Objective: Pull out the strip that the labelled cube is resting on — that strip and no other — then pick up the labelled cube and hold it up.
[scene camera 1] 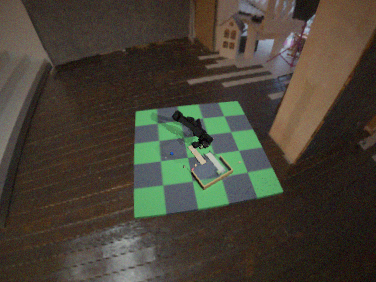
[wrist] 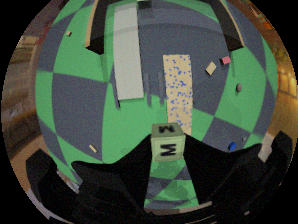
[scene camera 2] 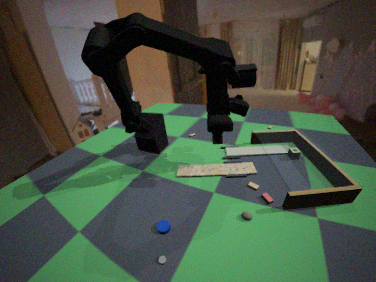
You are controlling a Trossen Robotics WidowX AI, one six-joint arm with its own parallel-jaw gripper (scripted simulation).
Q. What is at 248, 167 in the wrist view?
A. My gripper.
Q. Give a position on a labelled cube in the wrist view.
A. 168, 140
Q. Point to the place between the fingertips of my gripper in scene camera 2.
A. At 217, 139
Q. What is my gripper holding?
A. A labelled cube.
